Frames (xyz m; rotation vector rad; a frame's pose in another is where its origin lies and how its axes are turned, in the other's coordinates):
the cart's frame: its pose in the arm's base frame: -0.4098 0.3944 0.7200 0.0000 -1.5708 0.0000
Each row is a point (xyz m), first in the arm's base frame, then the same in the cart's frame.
Working: the arm's base frame: its pose in the cart's frame: -0.7200 -0.3944 -0.4098 0.0000 1.5708 0.0000

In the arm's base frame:
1: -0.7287 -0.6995 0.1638
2: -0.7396 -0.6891 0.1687
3: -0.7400 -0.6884 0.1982
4: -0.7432 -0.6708 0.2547
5: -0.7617 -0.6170 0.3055
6: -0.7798 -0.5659 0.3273
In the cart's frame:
1: -0.5562 -1.0939 0.3189
2: -0.5513 -1.0835 0.3298
3: -0.5218 -1.0828 0.3302
4: -0.4653 -1.0652 0.3334
5: -0.4145 -1.0114 0.3519
6: -0.3927 -0.9603 0.3700

